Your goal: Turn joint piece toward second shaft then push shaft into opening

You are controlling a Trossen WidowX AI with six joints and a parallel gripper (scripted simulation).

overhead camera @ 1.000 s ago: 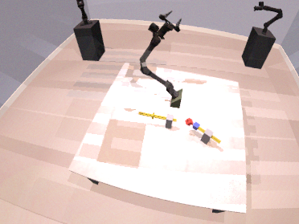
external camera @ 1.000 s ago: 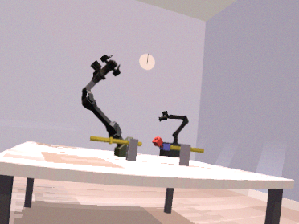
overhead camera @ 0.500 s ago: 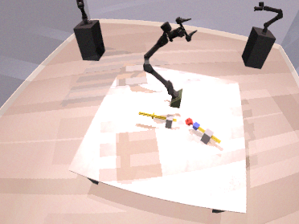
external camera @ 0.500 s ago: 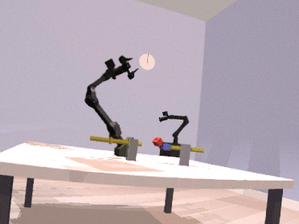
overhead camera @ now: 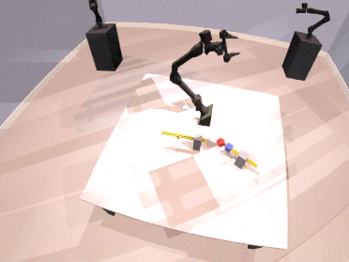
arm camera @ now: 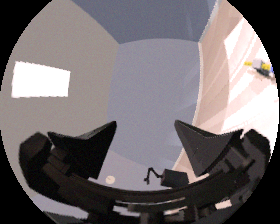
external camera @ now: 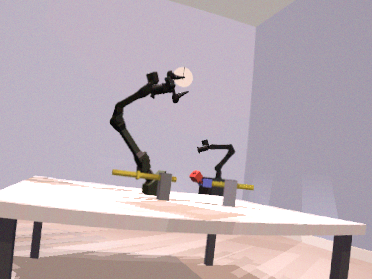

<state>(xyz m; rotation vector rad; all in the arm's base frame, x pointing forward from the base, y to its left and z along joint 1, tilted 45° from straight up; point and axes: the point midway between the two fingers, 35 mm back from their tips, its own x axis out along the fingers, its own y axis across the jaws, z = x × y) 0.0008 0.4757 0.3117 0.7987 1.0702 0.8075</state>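
Now: the red square joint piece 53 cm below my gripper tip, 30 cm ahead of it and 2 cm to the right of it.
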